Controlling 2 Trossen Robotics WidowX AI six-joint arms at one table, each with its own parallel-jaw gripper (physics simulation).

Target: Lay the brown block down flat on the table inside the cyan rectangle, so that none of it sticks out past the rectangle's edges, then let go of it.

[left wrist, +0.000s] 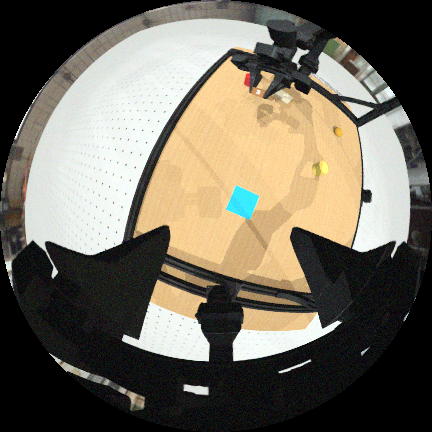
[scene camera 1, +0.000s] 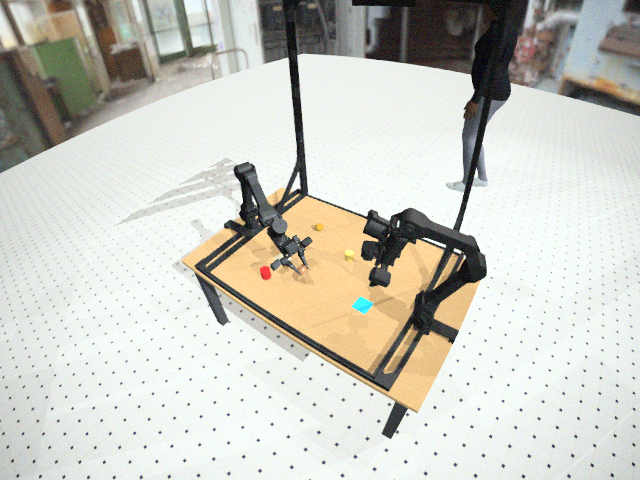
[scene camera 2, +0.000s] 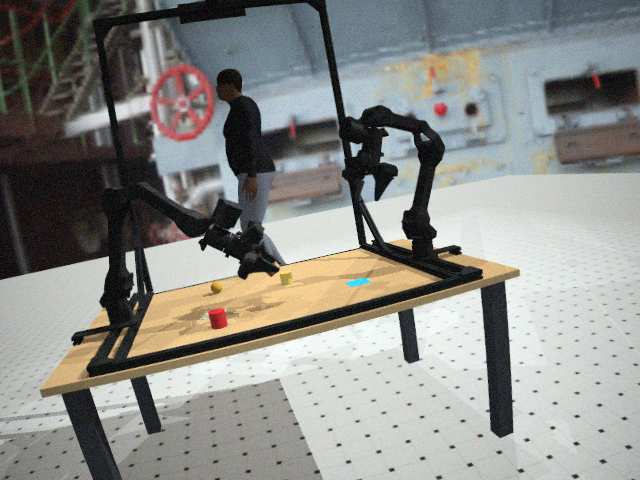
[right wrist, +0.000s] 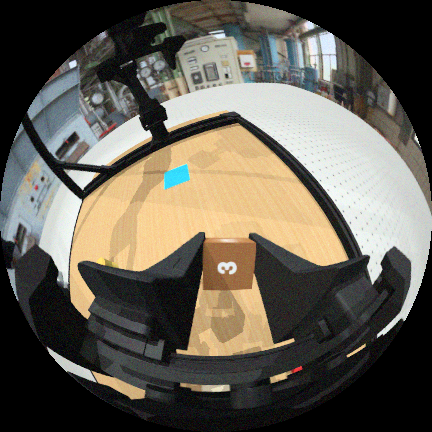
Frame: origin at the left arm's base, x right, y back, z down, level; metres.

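Seen in the pictures: left gripper, fingertip midpoint: (left wrist: 233, 232) (scene camera 2: 365, 201) (right wrist: 152, 76); right gripper, fingertip midpoint: (left wrist: 256, 95) (scene camera 1: 304, 271) (scene camera 2: 279, 267) (right wrist: 226, 237); left arm's base at its link origin: (left wrist: 218, 295) (scene camera 1: 422, 324) (scene camera 2: 424, 257) (right wrist: 161, 136); right arm's base at its link origin: (scene camera 1: 251, 225) (scene camera 2: 121, 321).
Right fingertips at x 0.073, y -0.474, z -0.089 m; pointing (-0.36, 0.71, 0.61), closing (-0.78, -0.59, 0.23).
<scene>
Pixels of each thing's top centre, then the offset from my right fingertips to it. "pt": a spot on its surface instead.
- brown block at its top centre: (right wrist: 222, 256) (left wrist: 262, 87) (scene camera 1: 301, 265) dx +0.011, dy -0.014, dz -0.019 m
- cyan rectangle at a spot on its surface: (right wrist: 177, 176) (left wrist: 242, 198) (scene camera 2: 356, 282) (scene camera 1: 360, 304) pt dx -0.023, dy +0.228, dz +0.107 m
- red cylinder at its top centre: (scene camera 2: 216, 311) (scene camera 1: 264, 269) dx +0.025, dy -0.193, dz +0.066 m
- yellow cylinder at its top centre: (right wrist: 99, 266) (left wrist: 323, 166) (scene camera 2: 285, 272) (scene camera 1: 349, 252) dx +0.214, dy +0.126, dz +0.070 m
- orange ball at its top centre: (scene camera 2: 215, 282) (left wrist: 340, 129) (scene camera 1: 319, 224) dx +0.375, dy -0.060, dz +0.069 m
- pale square at a spot on its surface: (left wrist: 285, 96) pt dx +0.157, dy -0.159, dz +0.107 m
The brown block (scene camera 1: 303, 269) (left wrist: 258, 92) (right wrist: 228, 265), with a white 3 on one face, is held between the fingertips of my right gripper (scene camera 1: 303, 270) (scene camera 2: 276, 269) (right wrist: 226, 237). That gripper is shut on it and slants down, above the table and apart from the rectangle. In scene camera 2 the block is mostly hidden by the fingers. The cyan rectangle (scene camera 1: 362, 305) (scene camera 2: 358, 282) (left wrist: 242, 202) (right wrist: 177, 176) lies flat on the table, to the right of the block in both scene views. My left gripper (scene camera 2: 381, 196) (left wrist: 233, 232) is open and empty, high above the table.
A red cylinder (scene camera 1: 265, 272) (scene camera 2: 218, 318) stands left of the block. A yellow cylinder (scene camera 1: 349, 256) (scene camera 2: 285, 277) (left wrist: 320, 168) and an orange ball (scene camera 1: 319, 226) (scene camera 2: 216, 287) (left wrist: 338, 131) are farther back. A pale square (left wrist: 285, 96) lies near the right gripper. Black rails edge the table.
</scene>
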